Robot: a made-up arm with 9 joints.
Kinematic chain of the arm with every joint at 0, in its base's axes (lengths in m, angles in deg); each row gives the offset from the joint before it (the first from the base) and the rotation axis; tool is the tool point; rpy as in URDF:
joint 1: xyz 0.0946 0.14 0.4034 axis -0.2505 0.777 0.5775
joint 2: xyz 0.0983 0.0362 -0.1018 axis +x
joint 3: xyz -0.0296 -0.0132 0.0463 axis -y
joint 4: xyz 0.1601 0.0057 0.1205 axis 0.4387 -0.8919 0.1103
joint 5: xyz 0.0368 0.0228 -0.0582 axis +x
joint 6: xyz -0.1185 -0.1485 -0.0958 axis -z
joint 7: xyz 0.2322 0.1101 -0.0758 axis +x
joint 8: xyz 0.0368 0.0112 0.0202 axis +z
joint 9: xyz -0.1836 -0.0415 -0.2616 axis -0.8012 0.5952 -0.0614
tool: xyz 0.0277 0.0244 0.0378 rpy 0 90 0
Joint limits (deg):
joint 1: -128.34..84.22
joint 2: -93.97..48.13
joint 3: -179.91..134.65
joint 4: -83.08..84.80
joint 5: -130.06..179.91
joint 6: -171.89..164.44
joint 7: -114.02..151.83
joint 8: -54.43..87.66
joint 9: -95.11..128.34
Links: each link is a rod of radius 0.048 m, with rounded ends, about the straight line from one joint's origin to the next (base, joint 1, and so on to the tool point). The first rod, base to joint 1, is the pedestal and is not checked.
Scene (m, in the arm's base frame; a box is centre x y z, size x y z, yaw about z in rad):
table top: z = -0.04
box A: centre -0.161 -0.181 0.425 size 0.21 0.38 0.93 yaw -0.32
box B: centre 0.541 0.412 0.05 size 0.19 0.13 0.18 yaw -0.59
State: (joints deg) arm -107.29 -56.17 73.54 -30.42 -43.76 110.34 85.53 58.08 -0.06
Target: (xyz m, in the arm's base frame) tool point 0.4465 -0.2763 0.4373
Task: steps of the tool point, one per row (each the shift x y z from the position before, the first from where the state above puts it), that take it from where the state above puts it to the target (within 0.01 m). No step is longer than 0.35 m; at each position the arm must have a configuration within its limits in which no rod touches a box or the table.
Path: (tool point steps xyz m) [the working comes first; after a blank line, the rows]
Joints at the target: -52.38 -21.07 49.55 -18.33 32.15 102.44 60.94 54.11 -3.95
Straight joint move there: touches box A.

1: -0.0043 -0.0577 0.0929
2: 0.0256 -0.0438 0.1110
3: 0.0607 -0.0211 0.1174
4: 0.0954 0.0086 0.1080
5: 0.1233 0.0421 0.0821
6: 0.1557 -0.0547 0.0340
7: 0.1782 -0.0083 -0.0202
8: 0.1677 0.0367 -0.0790
9: 0.1273 0.0721 -0.1316
10: -0.0282 -0.3457 0.0076
11: -0.0578 -0.2351 -0.1627
12: -0.0171 -0.0567 -0.2245

